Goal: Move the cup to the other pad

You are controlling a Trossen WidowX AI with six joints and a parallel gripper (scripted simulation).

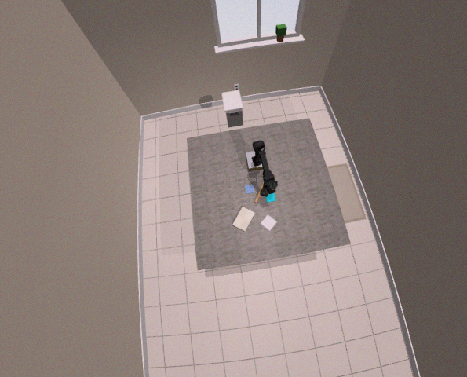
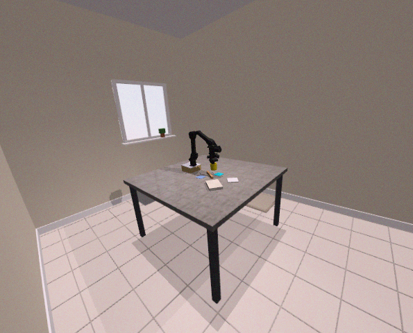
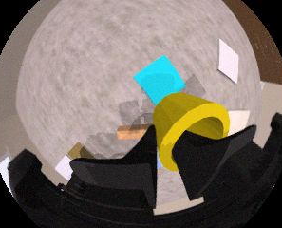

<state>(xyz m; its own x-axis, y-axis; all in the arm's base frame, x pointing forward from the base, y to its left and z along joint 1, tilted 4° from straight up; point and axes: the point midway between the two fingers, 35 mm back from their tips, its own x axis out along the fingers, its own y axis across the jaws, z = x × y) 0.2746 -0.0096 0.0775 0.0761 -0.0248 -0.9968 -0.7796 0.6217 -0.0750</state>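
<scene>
Now: gripper tip 5 cm short of the cyan pad, 2 cm to the right of it and 10 cm above it. Round my gripper tip: yellow cup (2 cm ahead, 2 cm to the right); blue pad (8 cm behind, 13 cm to the right, 10 cm below); wooden bar (1 cm behind, 5 cm to the right, 9 cm below).
</scene>
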